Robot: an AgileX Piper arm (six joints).
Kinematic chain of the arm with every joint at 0, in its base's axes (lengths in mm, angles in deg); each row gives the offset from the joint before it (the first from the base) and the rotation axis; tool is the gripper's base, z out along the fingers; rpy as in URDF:
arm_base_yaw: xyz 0 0 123 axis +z
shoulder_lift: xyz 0 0 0 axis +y
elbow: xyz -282.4 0 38.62 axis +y
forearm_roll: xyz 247.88 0 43.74 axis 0.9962 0 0.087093
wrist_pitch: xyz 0 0 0 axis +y
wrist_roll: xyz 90.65 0 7.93 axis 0.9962 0 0.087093
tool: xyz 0 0 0 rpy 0 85.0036 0
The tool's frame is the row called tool.
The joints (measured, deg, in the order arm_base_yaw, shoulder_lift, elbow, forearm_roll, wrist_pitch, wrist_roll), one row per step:
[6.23 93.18 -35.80 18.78 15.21 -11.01]
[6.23 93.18 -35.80 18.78 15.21 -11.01]
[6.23 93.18 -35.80 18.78 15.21 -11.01]
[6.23 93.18 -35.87 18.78 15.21 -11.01]
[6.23 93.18 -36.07 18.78 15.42 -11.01]
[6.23 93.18 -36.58 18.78 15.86 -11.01]
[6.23 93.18 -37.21 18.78 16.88 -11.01]
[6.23 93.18 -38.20 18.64 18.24 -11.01]
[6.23 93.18 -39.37 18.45 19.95 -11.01]
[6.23 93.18 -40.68 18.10 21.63 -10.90]
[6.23 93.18 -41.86 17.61 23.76 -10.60]
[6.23 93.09 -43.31 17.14 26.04 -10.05]
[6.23 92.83 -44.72 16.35 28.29 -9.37]
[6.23 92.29 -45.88 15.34 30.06 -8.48]
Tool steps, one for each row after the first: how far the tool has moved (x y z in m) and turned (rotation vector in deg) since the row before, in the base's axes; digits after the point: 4 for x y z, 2 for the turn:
[0.0000 0.0000 0.0000 0.00 0.00 0.00]
[0.0000 0.0000 0.0000 0.00 0.00 0.00]
[0.0003 0.0000 0.0003 0.01 -0.07 0.00]
[0.0006 0.0002 0.0006 0.05 0.00 0.04]
[0.0017 0.0004 0.0016 0.12 -0.08 0.09]
[0.0014 0.0007 0.0017 0.22 0.36 0.21]
[0.0025 0.0009 0.0029 0.21 0.32 0.39]
[0.0028 0.0010 0.0034 0.24 0.48 0.50]
[0.0033 0.0010 0.0041 0.17 0.32 0.51]
[0.0020 0.0009 0.0034 0.15 0.90 0.53]
[0.0028 0.0010 0.0049 0.27 0.74 0.30]
[0.0024 0.0006 0.0057 0.05 0.58 0.38]
[0.0017 0.0001 0.0063 -0.14 0.11 0.21]

